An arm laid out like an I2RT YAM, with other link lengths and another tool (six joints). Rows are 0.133 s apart.
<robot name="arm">
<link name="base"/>
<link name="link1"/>
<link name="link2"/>
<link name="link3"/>
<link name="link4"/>
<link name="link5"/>
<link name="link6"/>
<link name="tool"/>
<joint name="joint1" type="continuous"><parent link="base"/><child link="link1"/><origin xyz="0 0 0.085" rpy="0 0 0"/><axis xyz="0 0 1"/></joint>
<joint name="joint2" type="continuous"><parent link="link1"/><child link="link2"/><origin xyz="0.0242 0.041 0.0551" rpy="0 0 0"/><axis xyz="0 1 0"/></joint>
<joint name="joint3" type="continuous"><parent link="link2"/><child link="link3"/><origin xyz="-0.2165 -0.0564 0" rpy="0 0 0"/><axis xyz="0 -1 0"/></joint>
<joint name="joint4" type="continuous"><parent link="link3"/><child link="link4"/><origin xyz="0.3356 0.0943 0.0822" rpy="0 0 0"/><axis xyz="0 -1 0"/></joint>
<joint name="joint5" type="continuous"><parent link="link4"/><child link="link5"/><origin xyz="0.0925 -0.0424 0.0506" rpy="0 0 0"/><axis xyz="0 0 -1"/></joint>
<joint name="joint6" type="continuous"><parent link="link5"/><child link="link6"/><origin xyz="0.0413 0 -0.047" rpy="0 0 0"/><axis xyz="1 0 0"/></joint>
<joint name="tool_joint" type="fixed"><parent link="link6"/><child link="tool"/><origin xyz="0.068 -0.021 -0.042" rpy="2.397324 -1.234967 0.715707"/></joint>
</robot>
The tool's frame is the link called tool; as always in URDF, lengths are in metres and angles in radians. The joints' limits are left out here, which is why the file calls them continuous.
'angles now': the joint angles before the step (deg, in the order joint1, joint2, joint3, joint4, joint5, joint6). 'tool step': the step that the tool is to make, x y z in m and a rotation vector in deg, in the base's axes. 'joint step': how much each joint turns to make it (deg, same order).
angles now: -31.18, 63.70, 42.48, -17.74, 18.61, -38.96
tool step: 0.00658, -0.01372, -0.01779, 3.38, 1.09, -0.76
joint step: -1.68, 6.38, 3.40, -0.10, -2.19, 1.20
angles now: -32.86, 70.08, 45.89, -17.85, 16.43, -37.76
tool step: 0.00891, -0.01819, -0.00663, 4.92, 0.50, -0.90
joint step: -2.25, 7.18, 6.78, -3.24, -3.61, 1.86
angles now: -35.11, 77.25, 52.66, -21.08, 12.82, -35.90
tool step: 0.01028, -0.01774, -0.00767, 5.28, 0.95, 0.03
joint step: -2.04, 7.55, 7.52, -4.04, -4.13, 0.98
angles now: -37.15, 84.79, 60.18, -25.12, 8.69, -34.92
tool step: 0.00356, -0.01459, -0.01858, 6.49, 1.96, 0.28
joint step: -2.20, 7.31, 6.37, -4.66, -4.59, 0.40
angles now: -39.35, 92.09, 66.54, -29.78, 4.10, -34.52
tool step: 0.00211, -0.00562, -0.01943, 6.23, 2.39, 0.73
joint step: -1.23, 6.24, 5.27, -4.87, -3.78, 0.04
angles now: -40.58, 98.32, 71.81, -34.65, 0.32, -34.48
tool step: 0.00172, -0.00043, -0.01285, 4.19, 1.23, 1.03
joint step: -0.54, 3.65, 2.97, -3.00, -2.82, -0.33
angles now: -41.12, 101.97, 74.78, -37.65, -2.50, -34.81
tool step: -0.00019, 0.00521, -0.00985, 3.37, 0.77, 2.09
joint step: -0.13, 1.55, 0.85, -2.18, -2.75, -1.22
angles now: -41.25, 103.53, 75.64, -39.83, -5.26, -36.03
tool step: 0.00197, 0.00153, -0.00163, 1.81, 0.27, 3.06
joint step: -0.14, 1.00, 1.26, -1.94, -2.27, -2.56
